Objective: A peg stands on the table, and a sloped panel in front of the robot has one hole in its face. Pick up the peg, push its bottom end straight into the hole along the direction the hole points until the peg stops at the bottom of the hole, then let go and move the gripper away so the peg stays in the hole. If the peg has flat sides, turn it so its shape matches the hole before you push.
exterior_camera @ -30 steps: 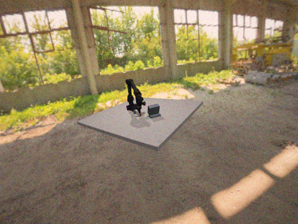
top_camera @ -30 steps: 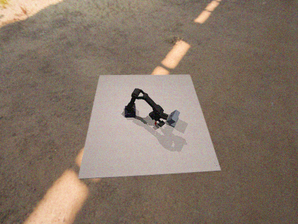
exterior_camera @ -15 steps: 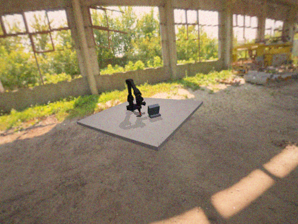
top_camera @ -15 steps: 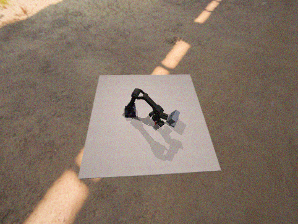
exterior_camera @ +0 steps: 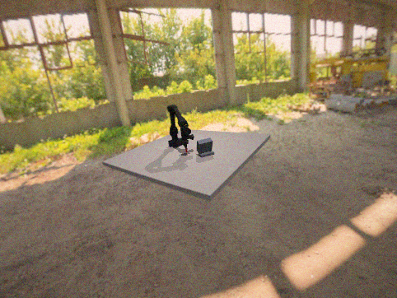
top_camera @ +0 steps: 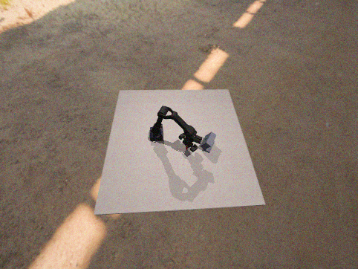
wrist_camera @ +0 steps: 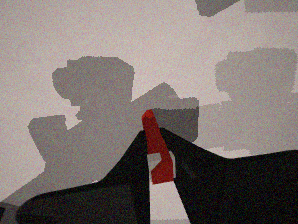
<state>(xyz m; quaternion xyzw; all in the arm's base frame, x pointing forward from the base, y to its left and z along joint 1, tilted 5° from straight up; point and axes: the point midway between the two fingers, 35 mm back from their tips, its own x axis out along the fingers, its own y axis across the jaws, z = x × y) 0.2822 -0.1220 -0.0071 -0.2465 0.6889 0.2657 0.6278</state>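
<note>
Right now my gripper tip is 19 cm short of the sloped panel, 5 cm to the right of it and 3 cm below it. Also, from my gripper tip: red peg (2 cm above).
</note>
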